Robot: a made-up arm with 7 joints.
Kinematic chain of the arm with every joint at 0, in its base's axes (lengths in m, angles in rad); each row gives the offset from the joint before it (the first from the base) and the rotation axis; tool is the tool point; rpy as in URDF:
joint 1: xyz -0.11 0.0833 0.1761 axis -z
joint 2: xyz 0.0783 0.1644 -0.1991 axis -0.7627 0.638 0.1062
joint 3: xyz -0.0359 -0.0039 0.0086 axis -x
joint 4: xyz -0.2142 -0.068 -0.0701 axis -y
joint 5: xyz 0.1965 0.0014 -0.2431 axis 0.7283 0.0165 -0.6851
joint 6: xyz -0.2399 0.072 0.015 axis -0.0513 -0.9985 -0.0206
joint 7: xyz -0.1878 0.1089 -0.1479 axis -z
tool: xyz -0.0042 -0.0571 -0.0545 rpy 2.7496 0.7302 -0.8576
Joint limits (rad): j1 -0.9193..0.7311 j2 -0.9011..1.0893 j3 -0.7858..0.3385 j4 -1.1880..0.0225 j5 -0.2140..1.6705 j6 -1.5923..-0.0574 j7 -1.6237..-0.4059
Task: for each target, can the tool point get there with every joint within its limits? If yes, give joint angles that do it. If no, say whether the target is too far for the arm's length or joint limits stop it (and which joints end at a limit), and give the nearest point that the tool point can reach.
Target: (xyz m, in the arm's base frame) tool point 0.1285 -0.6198 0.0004
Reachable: no: joint limits stop it (at a limit: joint 1, joint 3, joint 4, joint 5, joint 6) | nearest point -0.2201 -0.4426 0.0226 | short by 0.392 m
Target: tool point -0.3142 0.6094 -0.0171
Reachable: yes | joints 0.1469 -0.0749 -0.2650 -0.4896 1.0247 -0.6752 -0.7425
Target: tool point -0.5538 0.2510 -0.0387
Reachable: yes | joints -0.6150 0.8813 0.0155 -0.1797 1.1954 -0.9429 -0.8821
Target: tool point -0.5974 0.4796 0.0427
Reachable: yes | joints 0.0234 0.2778 -0.5065 -0.6679 0.4047 -0.6376 -0.7201
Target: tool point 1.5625 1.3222 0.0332
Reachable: no: too far | nearest point 0.2924 0.7627 -0.2062 | short by 1.408 m
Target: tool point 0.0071 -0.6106 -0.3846
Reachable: no: joint limits stop it (at a limit: joint 1, joint 3, joint 4, joint 5, joint 6, joint 7) | nearest point -0.2616 -0.4045 -0.2546 | short by 0.363 m
